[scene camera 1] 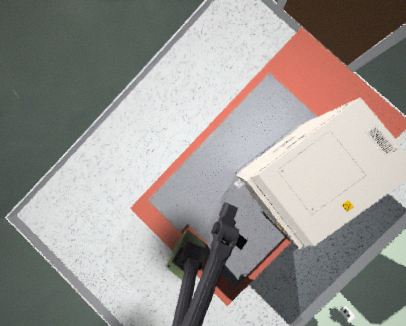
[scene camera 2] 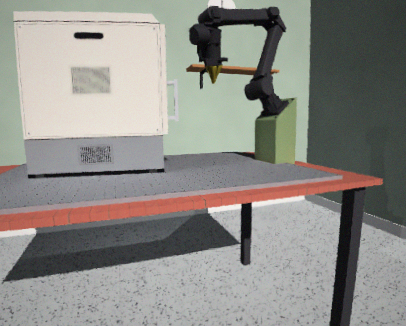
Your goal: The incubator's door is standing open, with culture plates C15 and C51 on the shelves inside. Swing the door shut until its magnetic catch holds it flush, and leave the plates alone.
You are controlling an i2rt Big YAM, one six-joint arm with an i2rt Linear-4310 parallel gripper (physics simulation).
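Frame: origin at the arm's base, x right, y back, z down, level; millimetres.
Seen in the pictures: gripper, fingertip midpoint: (scene camera 2: pixel 213 83); arm's base at its link origin: (scene camera 1: pixel 185 261) (scene camera 2: pixel 275 109).
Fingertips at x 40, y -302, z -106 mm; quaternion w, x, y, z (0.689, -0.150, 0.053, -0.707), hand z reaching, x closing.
Offsets run from my fingertips to a thing's top centre. "*": to the spot under its first point. Level surfaces: height alone.
The cream incubator {dx +145, dy -419, dz -211 mm} (scene camera 1: pixel 322 172) (scene camera 2: pixel 50 110) stands on a grey base. Its door (scene camera 1: pixel 270 212) (scene camera 2: pixel 163 60) lies along the front face, seen nearly edge-on, and no open gap shows in either view. The pale handle {* dx -65, dy -201, dz +11 mm} (scene camera 1: pixel 239 184) (scene camera 2: pixel 176 102) sticks out from the door. Plates C15 and C51 do not show; the housing and door hide the inside. My gripper (scene camera 2: pixel 214 80) is shut and empty, with its yellow fingers together and pointing down. It hangs in the air in front of the door, to the right of the handle and apart from it in scene camera 2.
The arm stands on a green pedestal (scene camera 1: pixel 176 260) (scene camera 2: pixel 268 140) at the table's edge. A grey mat {dz +339 mm} (scene camera 1: pixel 200 175) (scene camera 2: pixel 240 175) lies on the red table {dz +352 mm} (scene camera 1: pixel 287 62) (scene camera 2: pixel 357 181). An orange-brown shelf (scene camera 2: pixel 240 70) shows behind the gripper. A dark brown surface (scene camera 1: pixel 345 25) lies beyond the table.
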